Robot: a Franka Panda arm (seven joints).
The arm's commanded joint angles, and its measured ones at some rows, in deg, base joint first. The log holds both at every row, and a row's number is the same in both.
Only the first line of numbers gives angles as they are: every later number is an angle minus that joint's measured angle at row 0.
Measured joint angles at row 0: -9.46 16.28 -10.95 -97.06 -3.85 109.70 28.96
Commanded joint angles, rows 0 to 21: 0.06 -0.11 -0.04 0.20 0.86 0.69 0.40; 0.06 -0.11 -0.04 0.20 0.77 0.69 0.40; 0.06 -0.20 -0.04 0.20 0.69 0.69 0.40; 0.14 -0.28 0.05 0.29 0.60 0.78 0.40; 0.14 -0.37 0.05 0.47 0.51 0.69 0.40; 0.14 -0.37 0.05 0.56 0.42 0.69 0.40; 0.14 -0.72 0.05 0.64 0.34 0.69 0.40; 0.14 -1.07 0.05 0.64 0.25 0.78 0.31; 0.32 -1.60 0.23 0.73 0.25 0.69 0.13; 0.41 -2.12 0.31 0.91 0.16 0.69 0.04; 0.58 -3.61 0.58 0.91 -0.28 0.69 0.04; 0.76 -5.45 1.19 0.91 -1.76 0.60 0.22; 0.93 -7.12 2.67 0.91 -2.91 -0.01 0.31; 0.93 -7.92 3.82 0.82 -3.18 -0.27 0.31; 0.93 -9.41 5.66 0.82 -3.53 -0.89 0.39; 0.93 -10.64 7.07 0.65 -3.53 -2.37 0.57; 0.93 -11.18 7.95 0.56 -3.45 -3.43 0.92; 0.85 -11.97 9.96 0.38 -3.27 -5.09 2.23; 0.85 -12.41 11.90 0.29 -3.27 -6.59 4.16; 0.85 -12.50 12.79 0.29 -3.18 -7.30 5.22; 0.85 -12.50 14.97 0.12 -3.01 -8.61 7.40; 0.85 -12.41 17.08 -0.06 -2.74 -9.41 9.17
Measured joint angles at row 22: 1.37 -11.78 11.59 1.52 -2.11 -7.02 4.04
